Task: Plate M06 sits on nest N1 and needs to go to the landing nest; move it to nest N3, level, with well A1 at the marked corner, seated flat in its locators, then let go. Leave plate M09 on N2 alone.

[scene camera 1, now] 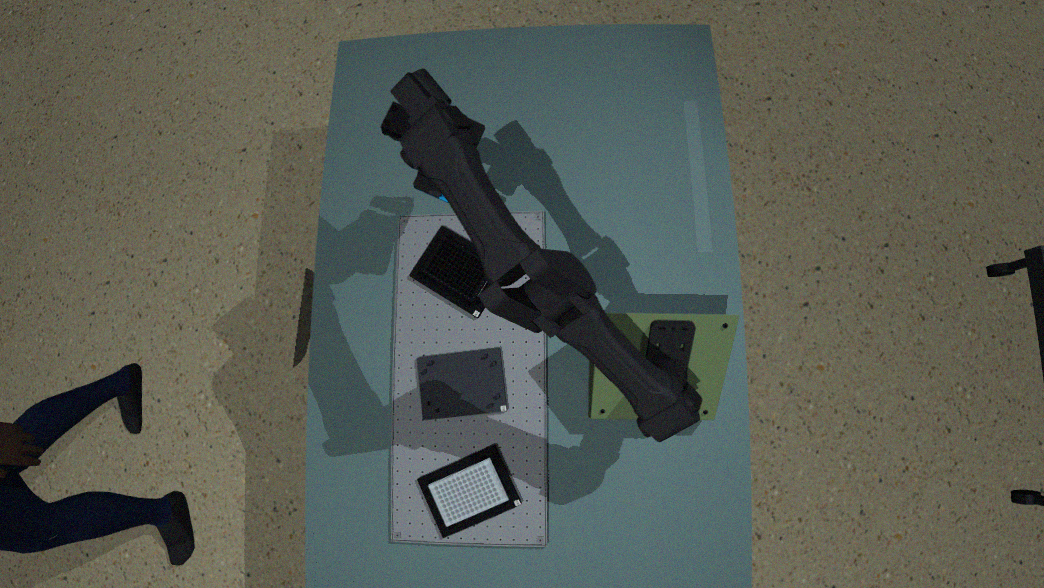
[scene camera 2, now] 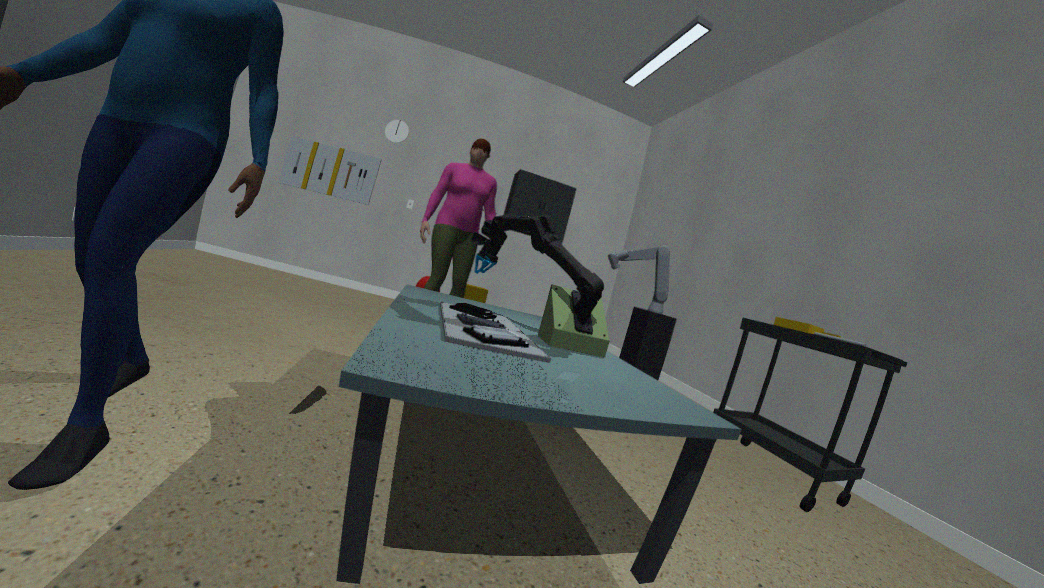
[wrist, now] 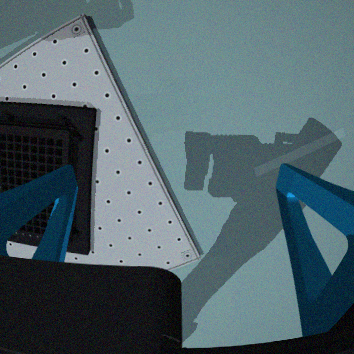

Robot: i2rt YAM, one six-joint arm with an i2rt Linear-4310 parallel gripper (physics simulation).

Observation:
My gripper (wrist: 176, 175) is open, holding nothing. Also in view: a black well plate (wrist: 40, 148). A white well plate (scene camera 1: 477, 488) rests on a black nest (scene camera 1: 491, 452).
The wrist view does not show the white well plate: it is out of frame.

